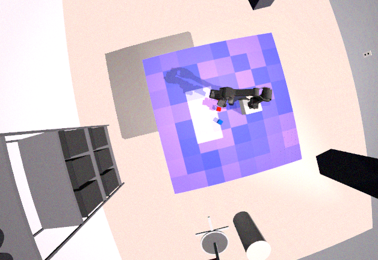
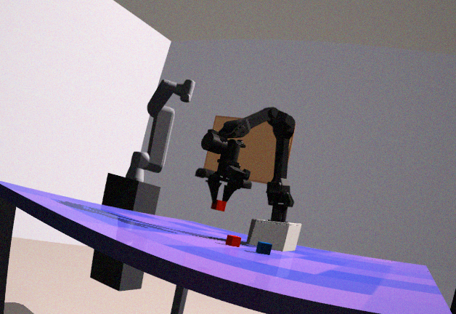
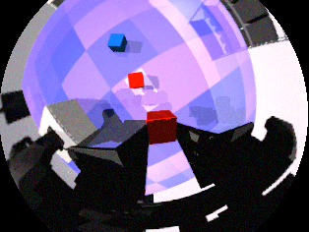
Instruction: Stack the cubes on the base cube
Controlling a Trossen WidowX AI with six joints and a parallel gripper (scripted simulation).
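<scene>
Right now the blue cube is 190 mm to the left of my gripper tip, 100 mm below it and 40 mm ahead of it.
</scene>
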